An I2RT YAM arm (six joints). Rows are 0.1 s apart.
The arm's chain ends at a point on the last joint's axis. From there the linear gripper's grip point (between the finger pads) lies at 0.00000 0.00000 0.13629 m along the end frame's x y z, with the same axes.
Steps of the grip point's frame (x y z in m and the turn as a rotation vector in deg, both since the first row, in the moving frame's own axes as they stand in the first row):
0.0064, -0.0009, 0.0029, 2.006, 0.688, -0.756
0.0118, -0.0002, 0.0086, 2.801, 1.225, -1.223
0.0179, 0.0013, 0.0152, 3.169, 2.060, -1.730
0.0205, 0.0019, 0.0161, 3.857, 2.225, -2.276
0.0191, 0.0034, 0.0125, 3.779, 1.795, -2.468
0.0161, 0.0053, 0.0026, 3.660, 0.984, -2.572
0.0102, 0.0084, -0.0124, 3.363, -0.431, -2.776
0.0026, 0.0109, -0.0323, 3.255, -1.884, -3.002
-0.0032, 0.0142, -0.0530, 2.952, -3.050, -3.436
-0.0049, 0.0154, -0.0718, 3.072, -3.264, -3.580
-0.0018, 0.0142, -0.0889, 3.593, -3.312, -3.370
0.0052, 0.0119, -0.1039, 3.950, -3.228, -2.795
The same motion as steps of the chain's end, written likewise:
0.0048, 0.0039, 0.0030, 2.006, 0.688, -0.756
0.0090, 0.0065, 0.0088, 2.801, 1.225, -1.223
0.0131, 0.0089, 0.0155, 3.169, 2.060, -1.730
0.0154, 0.0112, 0.0165, 3.857, 2.225, -2.276
0.0150, 0.0125, 0.0129, 3.779, 1.795, -2.468
0.0140, 0.0140, 0.0029, 3.660, 0.984, -2.572
0.0114, 0.0164, -0.0122, 3.363, -0.431, -2.776
0.0073, 0.0185, -0.0320, 3.255, -1.884, -3.002
0.0043, 0.0210, -0.0526, 2.952, -3.050, -3.436
0.0031, 0.0225, -0.0714, 3.072, -3.264, -3.580
0.0063, 0.0225, -0.0884, 3.593, -3.312, -3.370
0.0131, 0.0211, -0.1034, 3.950, -3.228, -2.795

